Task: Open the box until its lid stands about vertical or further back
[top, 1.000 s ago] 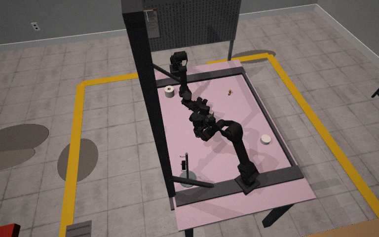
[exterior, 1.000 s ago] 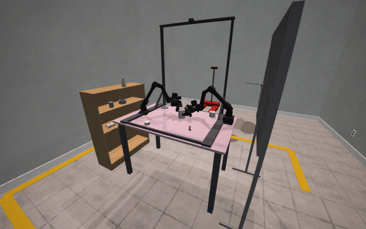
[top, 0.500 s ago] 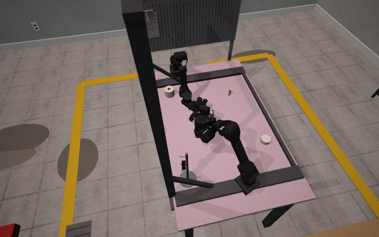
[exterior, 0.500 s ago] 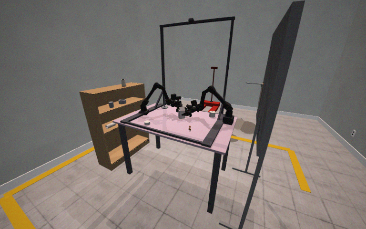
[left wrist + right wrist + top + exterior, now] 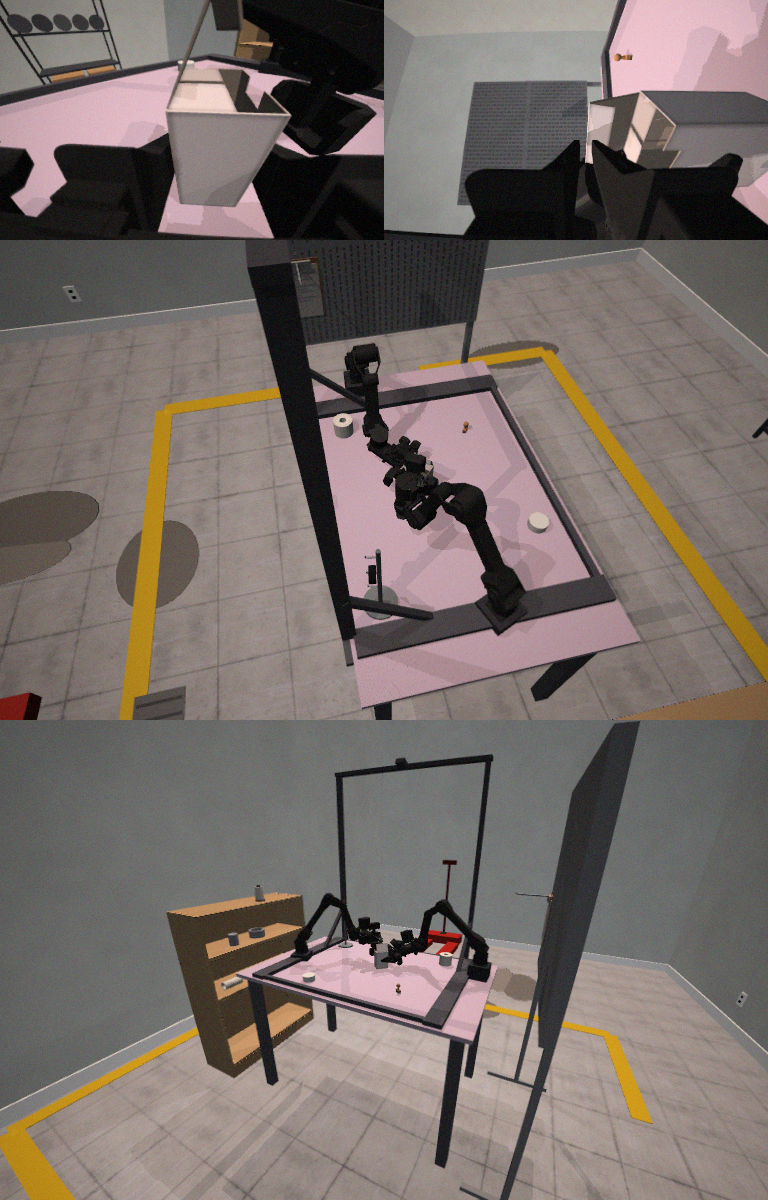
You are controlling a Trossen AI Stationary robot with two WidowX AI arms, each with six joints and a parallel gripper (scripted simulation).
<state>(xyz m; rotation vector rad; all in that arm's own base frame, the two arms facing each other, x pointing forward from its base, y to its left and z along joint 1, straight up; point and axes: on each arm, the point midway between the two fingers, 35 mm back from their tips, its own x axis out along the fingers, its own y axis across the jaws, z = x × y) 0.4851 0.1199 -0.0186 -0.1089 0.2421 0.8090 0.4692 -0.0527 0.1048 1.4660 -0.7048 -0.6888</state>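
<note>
Right now the carton is 20 mm ahead of my left hand, 20 mm above it and 10 mm to the right of it. Also, from my left hand: orange object: 280 mm ahead, 130 mm to the left, 40 mm below; thin stand: 340 mm to the right, 300 mm behind, 80 mm above.
</note>
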